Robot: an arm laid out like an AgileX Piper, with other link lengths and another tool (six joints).
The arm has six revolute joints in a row. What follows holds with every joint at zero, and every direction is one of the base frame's.
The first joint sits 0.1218 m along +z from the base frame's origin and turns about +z.
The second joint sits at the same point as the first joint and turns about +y.
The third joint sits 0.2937 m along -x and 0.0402 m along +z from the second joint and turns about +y.
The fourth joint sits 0.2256 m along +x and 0.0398 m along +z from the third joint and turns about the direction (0.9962, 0, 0.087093).
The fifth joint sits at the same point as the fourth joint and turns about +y.
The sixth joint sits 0.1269 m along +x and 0.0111 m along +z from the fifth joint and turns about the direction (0.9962, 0, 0.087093).
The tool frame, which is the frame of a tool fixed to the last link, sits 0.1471 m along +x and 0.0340 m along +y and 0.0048 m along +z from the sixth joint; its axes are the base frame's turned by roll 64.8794, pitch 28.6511 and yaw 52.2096 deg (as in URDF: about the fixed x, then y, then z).
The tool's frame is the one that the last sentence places.
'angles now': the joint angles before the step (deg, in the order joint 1, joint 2, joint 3, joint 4, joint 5, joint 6). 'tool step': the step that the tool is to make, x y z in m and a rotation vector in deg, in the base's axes. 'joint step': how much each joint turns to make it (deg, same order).
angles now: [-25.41, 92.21, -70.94, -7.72, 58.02, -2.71]
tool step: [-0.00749, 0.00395, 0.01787, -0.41, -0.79, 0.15]
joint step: [0.07, -2.94, -0.76, 0.21, 2.77, -0.51]
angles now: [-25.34, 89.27, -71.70, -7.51, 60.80, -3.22]
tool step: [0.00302, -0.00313, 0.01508, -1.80, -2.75, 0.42]
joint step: [0.00, -2.35, -0.04, -0.41, -0.90, -0.24]
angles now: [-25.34, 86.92, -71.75, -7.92, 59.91, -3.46]
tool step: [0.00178, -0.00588, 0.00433, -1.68, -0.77, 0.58]
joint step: [0.00, -0.49, 0.01, -1.14, -0.97, -0.26]
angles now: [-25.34, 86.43, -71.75, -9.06, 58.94, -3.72]
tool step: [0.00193, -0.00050, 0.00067, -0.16, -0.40, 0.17]
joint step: [0.00, 0.00, 0.01, 0.06, -0.46, -0.12]
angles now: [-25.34, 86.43, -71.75, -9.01, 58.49, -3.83]
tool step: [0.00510, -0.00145, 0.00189, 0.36, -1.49, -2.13]
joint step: [0.01, 0.00, 0.01, -0.01, -0.88, 2.48]
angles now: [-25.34, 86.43, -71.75, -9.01, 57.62, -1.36]
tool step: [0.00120, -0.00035, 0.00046, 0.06, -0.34, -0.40]
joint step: [0.00, 0.00, 0.00, 0.01, -0.22, 0.47]
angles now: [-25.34, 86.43, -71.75, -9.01, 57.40, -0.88]
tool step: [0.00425, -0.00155, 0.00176, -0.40, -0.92, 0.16]
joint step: [0.00, 0.00, 0.00, 0.01, -1.02, -0.01]
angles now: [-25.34, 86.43, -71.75, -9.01, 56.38, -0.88]
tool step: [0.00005, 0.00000, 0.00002, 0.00, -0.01, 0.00]
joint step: [0.00, 0.00, 0.00, 0.00, -0.01, 0.00]
